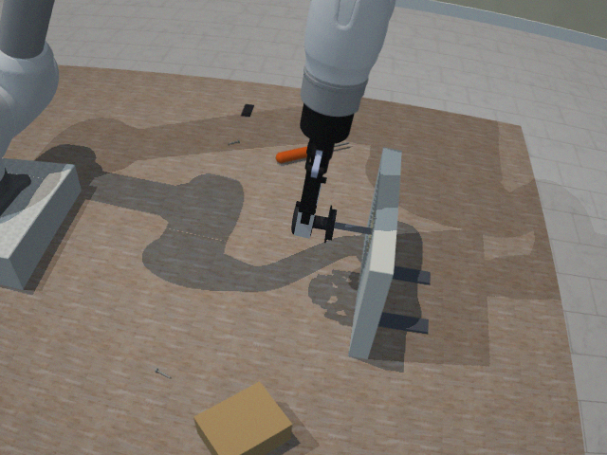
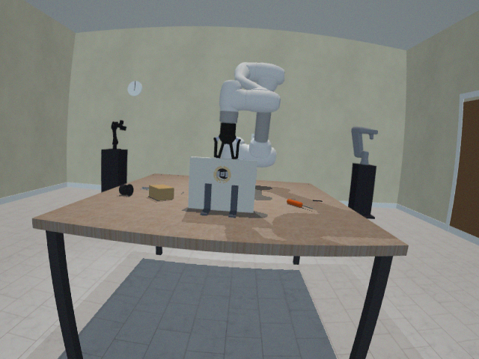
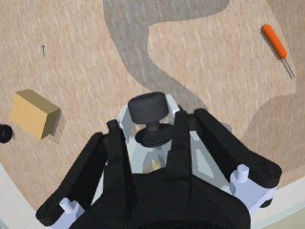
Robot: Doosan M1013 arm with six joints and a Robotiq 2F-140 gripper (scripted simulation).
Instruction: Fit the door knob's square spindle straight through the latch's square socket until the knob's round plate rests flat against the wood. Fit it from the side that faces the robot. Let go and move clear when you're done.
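My gripper is now 13 cm short of the white door panel and 5 cm above it. The rest, counted from my hand: tan box 2 cm behind, 34 cm to the right, 16 cm below; small black piece 26 cm behind, 53 cm to the left, 19 cm below; small screw 19 cm behind, 26 cm to the right, 19 cm below.
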